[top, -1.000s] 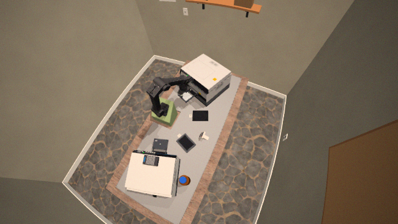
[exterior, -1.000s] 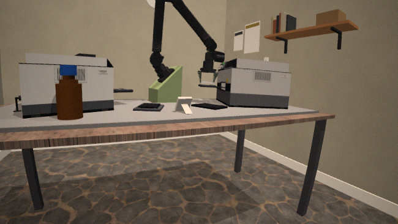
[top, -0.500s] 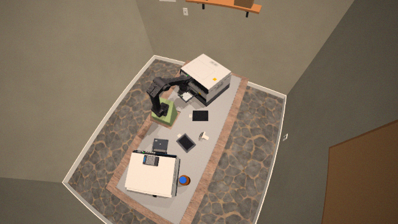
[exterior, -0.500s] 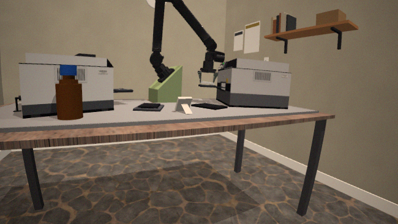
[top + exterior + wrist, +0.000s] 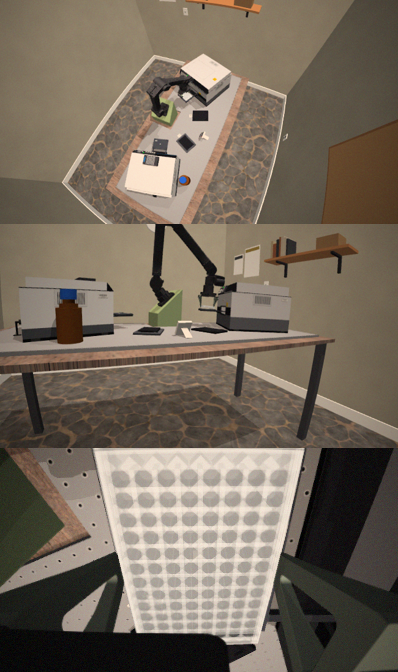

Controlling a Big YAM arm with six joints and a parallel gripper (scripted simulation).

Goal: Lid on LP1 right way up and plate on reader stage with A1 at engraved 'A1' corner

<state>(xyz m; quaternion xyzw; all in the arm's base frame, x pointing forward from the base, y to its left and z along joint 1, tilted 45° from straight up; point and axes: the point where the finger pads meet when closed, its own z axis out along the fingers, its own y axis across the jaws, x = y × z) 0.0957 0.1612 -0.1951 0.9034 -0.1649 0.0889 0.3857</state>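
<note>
Right now my hand is right at the lidded white well plate. Also, from my hand: black pad: 220 mm ahead, 130 mm below, 100 mm to the right; then dark lid: 420 mm to the right, 220 mm ahead, 120 mm below; then grey pad: 420 mm to the right, 220 mm ahead, 130 mm below.
</note>
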